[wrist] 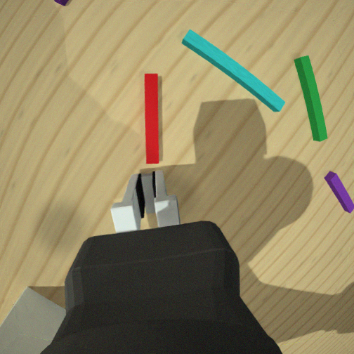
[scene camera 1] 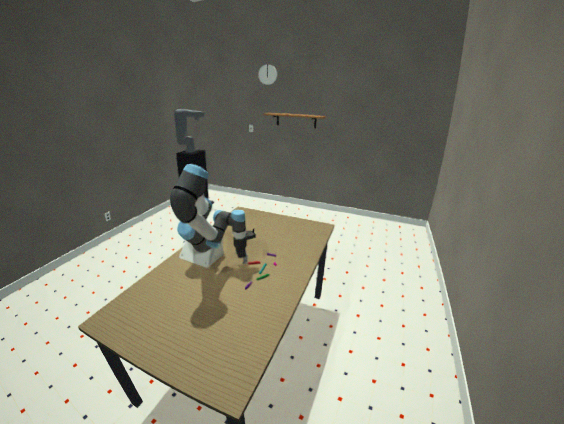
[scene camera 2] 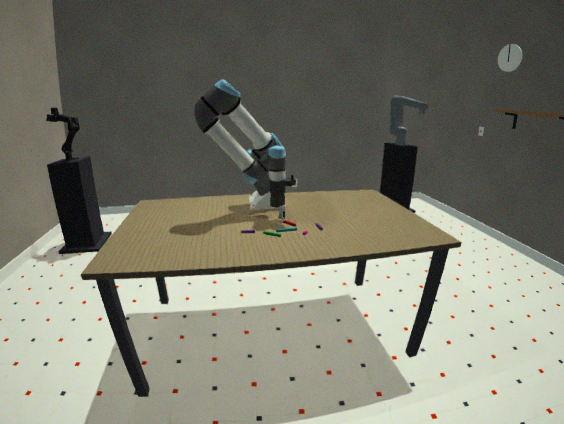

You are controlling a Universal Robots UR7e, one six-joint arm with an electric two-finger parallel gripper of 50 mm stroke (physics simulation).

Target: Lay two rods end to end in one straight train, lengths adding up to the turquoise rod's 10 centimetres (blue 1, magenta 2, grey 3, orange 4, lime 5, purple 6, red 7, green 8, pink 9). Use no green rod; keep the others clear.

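Frame: origin at the arm's base, x ahead, y left, z up, level; millimetres.
Where they show: gripper, between the fingertips: [scene camera 1: 245, 262] [scene camera 2: 282, 218]; arm's base, origin of its link: [scene camera 1: 204, 241] [scene camera 2: 269, 186].
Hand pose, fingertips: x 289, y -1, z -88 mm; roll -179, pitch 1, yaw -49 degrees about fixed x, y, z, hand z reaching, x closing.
Note:
Things, the pixels of their centre, and the offset from my fingertips.
- red rod, middle of its body: [scene camera 2: 289, 223] [scene camera 1: 254, 263] dx +45, dy +26, dz -10 mm
- turquoise rod, middle of its body: [scene camera 2: 286, 229] [scene camera 1: 262, 268] dx +117, dy -9, dz -10 mm
- green rod, middle of its body: [scene camera 2: 272, 233] [scene camera 1: 263, 276] dx +147, dy -83, dz -10 mm
- short magenta rod, middle of its body: [scene camera 2: 305, 233] [scene camera 1: 275, 264] dx +171, dy +61, dz -10 mm
My gripper [scene camera 1: 245, 260] [scene camera 2: 282, 215] [wrist: 148, 185] is shut on a small grey rod [wrist: 148, 194], which shows between the dark finger pads in the wrist view. The fingers are low, near the robot-side end of the red rod [scene camera 1: 254, 262] [scene camera 2: 289, 223] [wrist: 151, 120]. In the wrist view a small gap shows between the fingertips and the red rod; the exact height of the grey rod is unclear. The turquoise rod [scene camera 1: 262, 268] [scene camera 2: 286, 230] [wrist: 232, 71] lies at a slant beside the red rod, apart from it.
The green rod [scene camera 1: 263, 277] [scene camera 2: 272, 234] [wrist: 311, 100] lies beyond the turquoise rod. One purple rod [scene camera 1: 248, 285] [scene camera 2: 248, 231] [wrist: 341, 192] lies near it. Another purple rod [scene camera 1: 271, 255] [scene camera 2: 319, 226] [wrist: 61, 2] and a short magenta rod [scene camera 1: 275, 264] [scene camera 2: 305, 233] lie on the other side.

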